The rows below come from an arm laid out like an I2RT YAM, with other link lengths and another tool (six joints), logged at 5 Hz.
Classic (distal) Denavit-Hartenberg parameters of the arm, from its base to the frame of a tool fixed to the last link. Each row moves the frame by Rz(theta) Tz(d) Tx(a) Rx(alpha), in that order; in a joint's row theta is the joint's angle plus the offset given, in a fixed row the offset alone. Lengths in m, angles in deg.
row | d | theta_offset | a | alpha
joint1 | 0.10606 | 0 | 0.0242 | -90
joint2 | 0 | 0 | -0.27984 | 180
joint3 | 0 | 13.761 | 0.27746 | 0
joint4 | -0.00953 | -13.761 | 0.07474 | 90
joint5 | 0.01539 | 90 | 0 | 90
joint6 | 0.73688 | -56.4 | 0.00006 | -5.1
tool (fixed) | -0.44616 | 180 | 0 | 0
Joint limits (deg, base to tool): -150..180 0..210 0..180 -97..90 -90..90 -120..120
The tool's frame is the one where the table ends.
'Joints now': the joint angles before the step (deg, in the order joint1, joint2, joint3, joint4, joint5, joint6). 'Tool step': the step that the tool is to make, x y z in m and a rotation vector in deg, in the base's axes. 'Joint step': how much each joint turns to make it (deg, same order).
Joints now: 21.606 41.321 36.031 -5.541 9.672 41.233
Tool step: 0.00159 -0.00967 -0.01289 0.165 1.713 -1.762
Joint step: -0.328 0.087 -0.481 -1.158 1.246 1.071
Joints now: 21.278 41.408 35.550 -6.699 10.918 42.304
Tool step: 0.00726 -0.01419 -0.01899 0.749 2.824 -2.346
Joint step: -1.747 1.639 -0.066 -1.027 0.176 1.814
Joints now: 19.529 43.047 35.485 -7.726 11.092 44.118
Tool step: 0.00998 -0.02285 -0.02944 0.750 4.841 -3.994
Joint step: -2.337 3.344 0.940 -2.492 0.898 2.689
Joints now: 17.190 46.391 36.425 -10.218 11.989 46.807
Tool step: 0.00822 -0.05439 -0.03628 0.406 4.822 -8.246
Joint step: -5.398 3.125 -0.372 -1.662 2.011 2.644
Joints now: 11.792 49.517 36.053 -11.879 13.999 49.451
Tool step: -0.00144 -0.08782 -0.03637 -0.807 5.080 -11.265
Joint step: -10.448 3.649 -0.132 -1.399 0.831 0.198
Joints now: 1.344 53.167 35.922 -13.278 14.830 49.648
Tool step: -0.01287 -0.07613 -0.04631 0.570 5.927 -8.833
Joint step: -10.842 5.551 -0.481 0.327 -1.749 -1.006
